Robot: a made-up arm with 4 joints. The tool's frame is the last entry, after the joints.
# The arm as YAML. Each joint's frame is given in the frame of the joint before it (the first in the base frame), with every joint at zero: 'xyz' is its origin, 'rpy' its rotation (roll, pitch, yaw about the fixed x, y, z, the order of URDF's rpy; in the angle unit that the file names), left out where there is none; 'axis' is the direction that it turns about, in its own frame. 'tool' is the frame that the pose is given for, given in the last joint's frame.
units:
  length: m
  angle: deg
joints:
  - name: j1
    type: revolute
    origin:
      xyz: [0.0, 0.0, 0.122]
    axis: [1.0, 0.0, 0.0]
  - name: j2
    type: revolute
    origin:
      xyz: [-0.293, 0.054, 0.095]
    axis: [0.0, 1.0, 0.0]
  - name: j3
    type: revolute
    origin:
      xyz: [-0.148, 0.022, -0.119]
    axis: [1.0, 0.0, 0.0]
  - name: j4
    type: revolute
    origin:
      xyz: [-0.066, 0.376, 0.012]
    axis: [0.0, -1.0, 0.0]
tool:
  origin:
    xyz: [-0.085, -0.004, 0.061]
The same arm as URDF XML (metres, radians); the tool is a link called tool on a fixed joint. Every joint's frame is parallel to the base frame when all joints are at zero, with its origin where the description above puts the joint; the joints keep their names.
<robot name="arm">
  <link name="base_link"/>
  <link name="link1"/>
  <link name="link2"/>
  <link name="link3"/>
  <link name="link4"/>
  <link name="tool"/>
  <joint name="j1" type="continuous">
    <parent link="base_link"/>
    <child link="link1"/>
    <origin xyz="0.0000 0.0000 0.1220"/>
    <axis xyz="1 0 0"/>
  </joint>
  <joint name="j2" type="continuous">
    <parent link="link1"/>
    <child link="link2"/>
    <origin xyz="-0.2930 0.0540 0.0950"/>
    <axis xyz="0 1 0"/>
  </joint>
  <joint name="j3" type="continuous">
    <parent link="link2"/>
    <child link="link3"/>
    <origin xyz="-0.1480 0.0220 -0.1190"/>
    <axis xyz="1 0 0"/>
  </joint>
  <joint name="j4" type="continuous">
    <parent link="link3"/>
    <child link="link4"/>
    <origin xyz="-0.0660 0.3760 0.0120"/>
    <axis xyz="0 -1 0"/>
  </joint>
  <joint name="tool_fixed" type="fixed">
    <parent link="link4"/>
    <child link="tool"/>
    <origin xyz="-0.0850 -0.0040 0.0610"/>
  </joint>
</robot>

